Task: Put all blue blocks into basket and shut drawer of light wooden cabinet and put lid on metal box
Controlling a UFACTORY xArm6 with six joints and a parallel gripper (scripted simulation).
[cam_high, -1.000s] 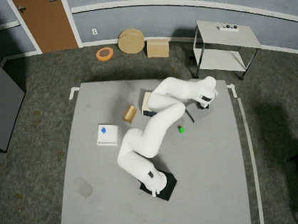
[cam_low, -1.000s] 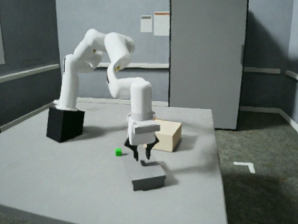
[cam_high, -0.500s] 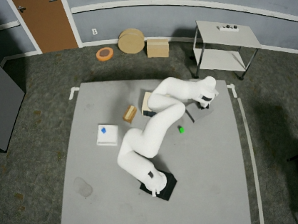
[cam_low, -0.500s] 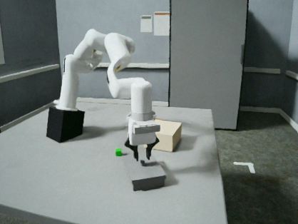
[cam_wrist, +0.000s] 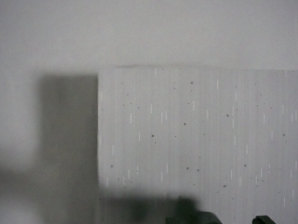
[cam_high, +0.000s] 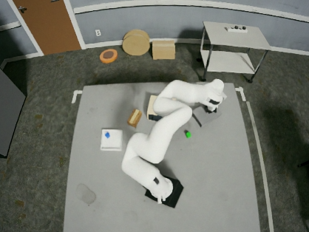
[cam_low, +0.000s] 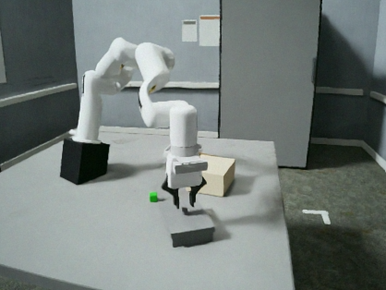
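Right now the lid is 5 cm below my hand. The rest, counted from my hand: light wooden cabinet: 6 cm ahead, 32 cm to the left, 5 cm below; metal box: 7 cm below; green block: 14 cm behind, 16 cm to the left, 8 cm below.
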